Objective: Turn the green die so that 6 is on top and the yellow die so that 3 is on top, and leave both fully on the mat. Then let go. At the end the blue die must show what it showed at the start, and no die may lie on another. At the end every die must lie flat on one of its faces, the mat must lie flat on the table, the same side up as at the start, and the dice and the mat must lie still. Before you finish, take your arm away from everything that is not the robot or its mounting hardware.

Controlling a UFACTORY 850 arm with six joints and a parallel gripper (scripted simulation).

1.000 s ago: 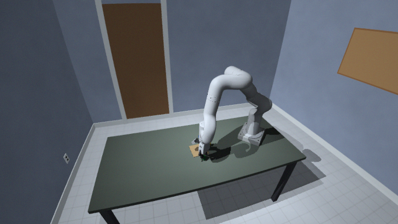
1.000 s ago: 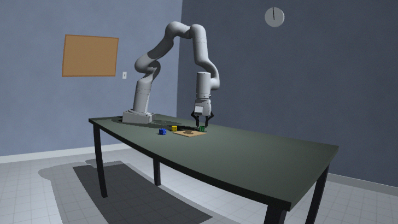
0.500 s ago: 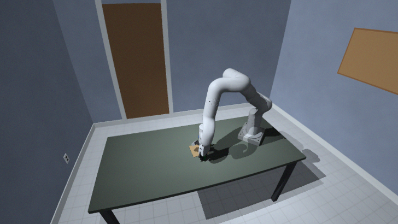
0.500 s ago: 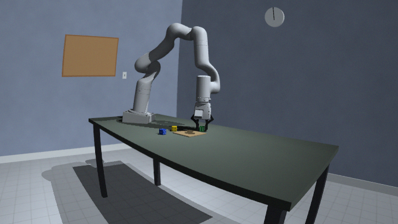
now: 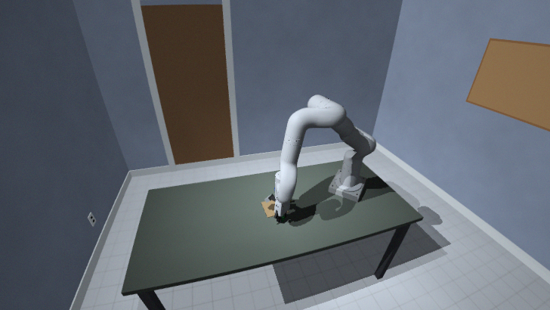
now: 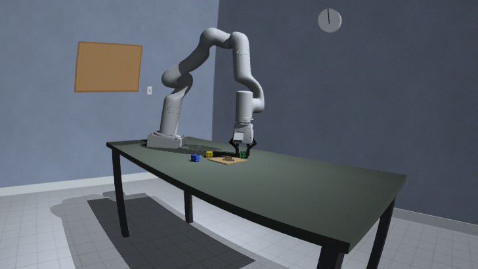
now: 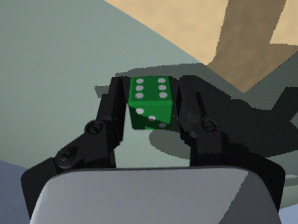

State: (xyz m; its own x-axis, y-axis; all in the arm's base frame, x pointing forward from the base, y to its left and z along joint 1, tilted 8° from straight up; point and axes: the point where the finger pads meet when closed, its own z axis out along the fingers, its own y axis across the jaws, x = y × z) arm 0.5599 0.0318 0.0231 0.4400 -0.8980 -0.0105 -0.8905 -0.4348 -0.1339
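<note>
Right now my hand is 1 cm above the green die. Also, from my hand: tan mat 1 cm behind, 11 cm to the right, 2 cm below; yellow die 12 cm behind, 12 cm to the right, 1 cm below; blue die 10 cm behind, 24 cm to the right, 1 cm below.
</note>
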